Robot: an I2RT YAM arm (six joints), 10 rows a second.
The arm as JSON. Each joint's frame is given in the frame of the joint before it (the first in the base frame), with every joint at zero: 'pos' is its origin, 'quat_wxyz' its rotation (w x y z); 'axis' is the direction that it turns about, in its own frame. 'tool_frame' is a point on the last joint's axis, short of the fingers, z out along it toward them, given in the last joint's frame.
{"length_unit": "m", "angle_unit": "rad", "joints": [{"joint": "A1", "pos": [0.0, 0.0, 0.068], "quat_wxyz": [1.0, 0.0, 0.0, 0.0], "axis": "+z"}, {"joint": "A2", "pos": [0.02, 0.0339, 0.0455], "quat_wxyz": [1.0, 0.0, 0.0, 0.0], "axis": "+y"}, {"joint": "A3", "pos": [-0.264, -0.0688, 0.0], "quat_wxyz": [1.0, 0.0, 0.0, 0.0], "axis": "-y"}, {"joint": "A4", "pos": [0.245, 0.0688, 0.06], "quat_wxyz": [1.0, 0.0, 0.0, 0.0], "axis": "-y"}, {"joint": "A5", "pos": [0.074, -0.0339, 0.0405], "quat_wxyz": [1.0, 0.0, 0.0, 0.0], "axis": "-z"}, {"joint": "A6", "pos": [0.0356, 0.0, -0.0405], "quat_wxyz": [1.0, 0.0, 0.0, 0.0], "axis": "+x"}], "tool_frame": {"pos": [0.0, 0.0, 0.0], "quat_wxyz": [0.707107, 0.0, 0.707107, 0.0]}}
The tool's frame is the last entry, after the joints.
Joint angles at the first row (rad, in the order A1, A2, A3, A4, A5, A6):
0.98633, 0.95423, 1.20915, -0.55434, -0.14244, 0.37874
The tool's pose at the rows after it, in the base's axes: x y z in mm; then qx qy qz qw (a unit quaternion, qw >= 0):
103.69 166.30 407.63 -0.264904 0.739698 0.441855 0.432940
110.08 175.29 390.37 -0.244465 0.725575 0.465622 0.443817
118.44 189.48 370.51 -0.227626 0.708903 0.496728 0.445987
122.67 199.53 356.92 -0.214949 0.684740 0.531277 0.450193
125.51 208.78 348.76 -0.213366 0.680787 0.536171 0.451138
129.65 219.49 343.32 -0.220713 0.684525 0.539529 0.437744
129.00 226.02 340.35 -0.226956 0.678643 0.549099 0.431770
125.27 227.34 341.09 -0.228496 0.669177 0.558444 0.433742
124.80 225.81 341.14 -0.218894 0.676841 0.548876 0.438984
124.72 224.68 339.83 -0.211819 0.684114 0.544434 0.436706
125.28 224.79 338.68 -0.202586 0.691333 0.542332 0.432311
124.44 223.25 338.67 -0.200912 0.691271 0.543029 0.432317
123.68 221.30 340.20 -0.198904 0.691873 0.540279 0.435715
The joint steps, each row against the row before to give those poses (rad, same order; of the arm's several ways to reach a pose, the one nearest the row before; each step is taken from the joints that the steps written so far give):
0.00000, -0.02460, -0.07515, 0.11041, -0.00641, 0.03675
-0.00152, -0.00163, -0.10415, 0.16686, 0.00156, 0.04292
0.00155, 0.03064, -0.09980, 0.19527, -0.01524, 0.05213
0.00607, 0.02763, -0.07833, 0.18572, -0.01695, 0.04764
0.01233, 0.03670, -0.02178, 0.07086, 0.00925, 0.00632
0.00610, 0.04902, 0.00911, 0.02294, -0.01988, 0.00611
0.01379, 0.02319, -0.00453, 0.03830, -0.01236, 0.00615
0.01533, -0.00294, -0.00921, 0.03090, 0.00298, 0.00462
0.00314, -0.00769, 0.00152, -0.02142, 0.03365, 0.00000
-0.00004, -0.00462, -0.00156, -0.01691, 0.01395, 0.00917
0.00001, 0.00153, 0.00155, -0.01230, 0.01222, 0.01686
0.00003, -0.00765, -0.00457, -0.00153, 0.00161, 0.00310
0.00000, -0.00919, 0.00152, -0.01072, 0.00920, -0.00305

